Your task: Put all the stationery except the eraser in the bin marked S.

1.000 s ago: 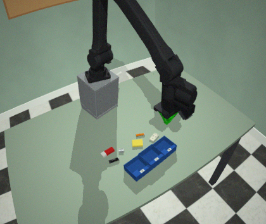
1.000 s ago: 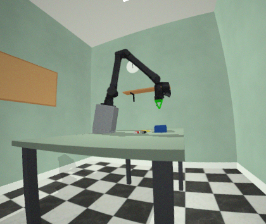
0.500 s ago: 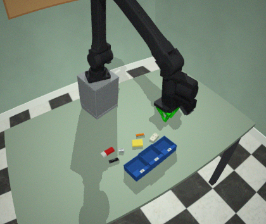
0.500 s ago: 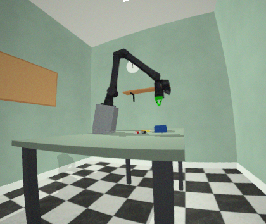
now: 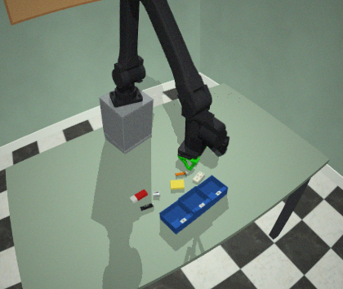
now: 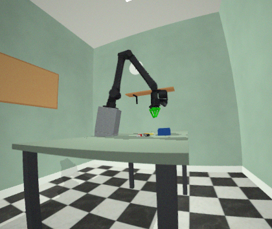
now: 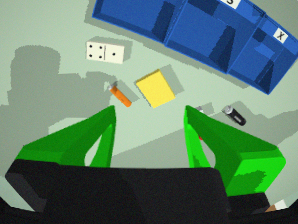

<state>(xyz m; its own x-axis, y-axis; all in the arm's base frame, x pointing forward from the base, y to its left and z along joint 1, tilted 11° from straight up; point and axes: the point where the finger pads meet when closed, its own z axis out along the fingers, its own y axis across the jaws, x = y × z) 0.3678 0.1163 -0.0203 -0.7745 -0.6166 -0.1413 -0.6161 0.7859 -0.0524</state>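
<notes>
Now: the yellow pad 40 mm behind my hand, 40 mm to the right of it and 140 mm below it. The rest, counted from my hand: orange pen-like item (80 mm behind, 10 mm to the right, 140 mm below); blue bin row (80 mm ahead, 30 mm to the right, 120 mm below); white domino (40 mm behind, 50 mm to the left, 140 mm below).
</notes>
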